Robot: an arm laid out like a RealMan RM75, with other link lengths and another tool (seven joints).
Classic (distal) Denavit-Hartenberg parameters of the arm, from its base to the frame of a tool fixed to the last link. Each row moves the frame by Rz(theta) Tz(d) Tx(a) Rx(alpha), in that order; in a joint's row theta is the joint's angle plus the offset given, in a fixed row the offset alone. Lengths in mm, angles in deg.
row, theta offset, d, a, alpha
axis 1, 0, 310.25, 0, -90
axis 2, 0, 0, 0, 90
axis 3, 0, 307.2, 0, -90
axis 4, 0, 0, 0, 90
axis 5, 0, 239.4, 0, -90
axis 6, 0, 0, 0, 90
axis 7, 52.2, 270.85, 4.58, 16.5
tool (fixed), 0, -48.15, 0, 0
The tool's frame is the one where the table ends.
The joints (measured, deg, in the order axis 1, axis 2, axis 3, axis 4, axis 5, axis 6, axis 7), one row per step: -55.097 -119.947 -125.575 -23.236 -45.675 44.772 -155.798; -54.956 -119.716 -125.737 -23.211 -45.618 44.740 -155.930; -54.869 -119.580 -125.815 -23.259 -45.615 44.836 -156.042; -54.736 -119.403 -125.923 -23.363 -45.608 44.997 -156.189; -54.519 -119.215 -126.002 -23.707 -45.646 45.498 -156.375; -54.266 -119.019 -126.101 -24.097 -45.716 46.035 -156.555; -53.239 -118.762 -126.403 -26.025 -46.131 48.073 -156.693; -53.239 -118.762 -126.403 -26.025 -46.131 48.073 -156.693; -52.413 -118.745 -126.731 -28.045 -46.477 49.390 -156.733; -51.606 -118.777 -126.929 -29.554 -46.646 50.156 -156.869; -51.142 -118.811 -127.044 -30.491 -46.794 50.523 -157.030
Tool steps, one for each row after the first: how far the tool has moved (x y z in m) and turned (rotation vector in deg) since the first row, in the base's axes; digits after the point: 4 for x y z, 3 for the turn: -0.0025 0.0010 0.0026 0.288 0.015 0.338; -0.0035 0.0015 0.0041 0.396 -0.039 0.527; -0.0049 0.0020 0.0063 0.534 -0.120 0.768; -0.0058 0.0022 0.0088 0.525 -0.322 0.961; -0.0067 0.0023 0.0116 0.538 -0.566 1.168; -0.0068 0.0014 0.0190 0.423 -1.565 1.209; -0.0068 0.0014 0.0190 0.423 -1.565 1.209; -0.0047 0.0025 0.0259 0.853 -2.381 0.857; -0.0052 0.0027 0.0310 1.320 -2.871 0.825; -0.0051 0.0033 0.0343 1.720 -3.221 0.833
